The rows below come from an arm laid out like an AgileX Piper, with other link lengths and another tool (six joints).
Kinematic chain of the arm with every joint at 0, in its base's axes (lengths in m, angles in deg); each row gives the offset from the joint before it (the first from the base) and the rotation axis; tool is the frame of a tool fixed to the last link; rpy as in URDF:
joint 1: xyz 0 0 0.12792 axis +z
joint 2: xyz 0 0 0 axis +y
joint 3: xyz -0.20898 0 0.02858 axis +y
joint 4: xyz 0.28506 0 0.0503 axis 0.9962 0 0.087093
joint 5: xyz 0 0 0 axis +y
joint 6: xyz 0.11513 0 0.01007 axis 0.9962 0 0.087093
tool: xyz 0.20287 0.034 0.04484 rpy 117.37 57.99 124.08
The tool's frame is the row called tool.
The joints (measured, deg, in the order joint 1, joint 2, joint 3, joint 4, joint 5, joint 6), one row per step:
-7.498 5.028 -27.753 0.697 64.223 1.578
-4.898 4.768 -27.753 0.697 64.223 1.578
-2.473 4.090 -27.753 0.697 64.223 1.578
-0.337 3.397 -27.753 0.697 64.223 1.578
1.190 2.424 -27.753 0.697 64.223 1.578
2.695 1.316 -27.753 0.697 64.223 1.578
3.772 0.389 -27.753 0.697 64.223 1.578
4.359 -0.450 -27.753 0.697 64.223 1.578
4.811 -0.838 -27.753 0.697 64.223 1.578
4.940 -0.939 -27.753 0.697 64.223 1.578
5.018 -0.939 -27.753 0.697 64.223 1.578
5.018 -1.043 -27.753 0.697 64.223 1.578
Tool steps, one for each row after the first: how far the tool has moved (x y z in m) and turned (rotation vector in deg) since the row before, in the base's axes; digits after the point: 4 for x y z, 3 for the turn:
-0.0003 0.0143 0.0014 -0.028 -0.259 2.600
-0.0011 0.0133 0.0037 -0.044 -0.677 2.425
-0.0016 0.0117 0.0038 -0.017 -0.693 2.136
-0.0018 0.0083 0.0053 0.007 -0.973 1.527
-0.0022 0.0081 0.0060 0.038 -1.107 1.505
-0.0019 0.0057 0.0050 0.052 -0.926 1.077
-0.0015 0.0031 0.0045 0.059 -0.837 0.587
-0.0009 0.0024 0.0021 0.031 -0.387 0.452
-0.0003 0.0007 0.0005 0.009 -0.101 0.129
-0.0001 0.0004 0.0000 0.000 0.000 0.078
-0.0001 0.0000 0.0006 0.009 -0.104 0.000

